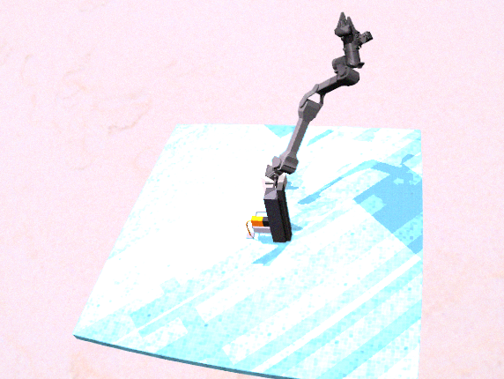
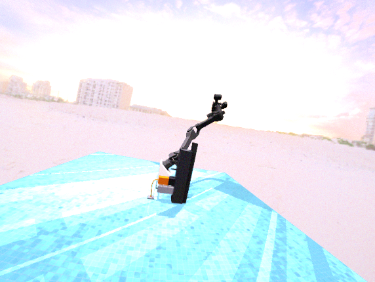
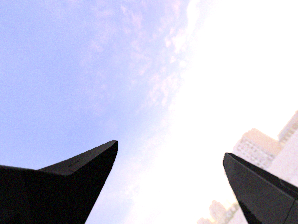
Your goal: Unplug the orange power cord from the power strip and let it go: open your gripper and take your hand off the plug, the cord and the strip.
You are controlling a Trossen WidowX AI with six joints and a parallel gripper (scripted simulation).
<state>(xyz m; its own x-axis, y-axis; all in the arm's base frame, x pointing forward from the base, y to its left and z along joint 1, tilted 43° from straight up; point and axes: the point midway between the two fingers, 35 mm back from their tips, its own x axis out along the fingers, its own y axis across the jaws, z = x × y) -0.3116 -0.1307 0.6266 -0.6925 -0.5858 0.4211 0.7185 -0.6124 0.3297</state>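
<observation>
The orange plug is 590 mm below my gripper tip, 550 mm ahead of it and 320 mm to the right of it.
</observation>
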